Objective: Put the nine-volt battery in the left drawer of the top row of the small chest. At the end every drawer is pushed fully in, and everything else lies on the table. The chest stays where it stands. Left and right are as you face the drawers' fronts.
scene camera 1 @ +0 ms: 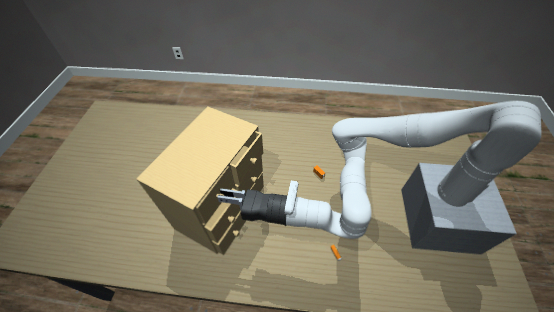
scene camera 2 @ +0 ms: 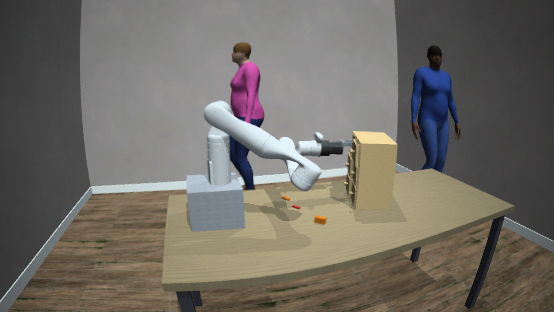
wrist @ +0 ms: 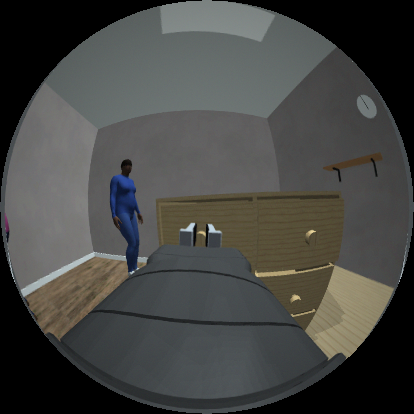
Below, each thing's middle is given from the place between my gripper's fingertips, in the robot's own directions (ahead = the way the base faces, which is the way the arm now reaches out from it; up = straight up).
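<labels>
Small wooden chest point(scene camera 1: 177, 180), from my hand: 60 mm ahead, 110 mm below, 110 mm to the right.
</labels>
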